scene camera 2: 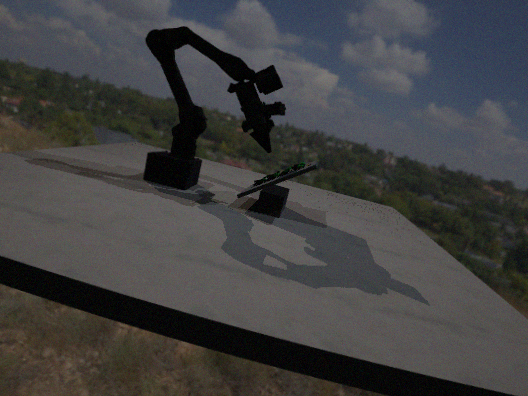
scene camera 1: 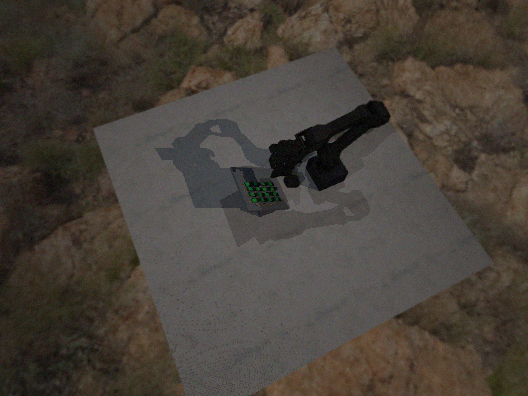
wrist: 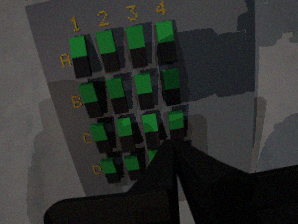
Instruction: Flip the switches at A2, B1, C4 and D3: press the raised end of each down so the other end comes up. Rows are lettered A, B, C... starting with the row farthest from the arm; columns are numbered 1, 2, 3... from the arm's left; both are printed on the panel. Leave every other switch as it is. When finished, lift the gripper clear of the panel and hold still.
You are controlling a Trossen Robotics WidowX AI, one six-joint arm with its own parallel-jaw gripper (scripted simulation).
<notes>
My gripper (scene camera 2: 269,152) is shut and holds nothing.
My gripper is seen too in scene camera 1 (scene camera 1: 271,177) and in the wrist view (wrist: 171,145).
</notes>
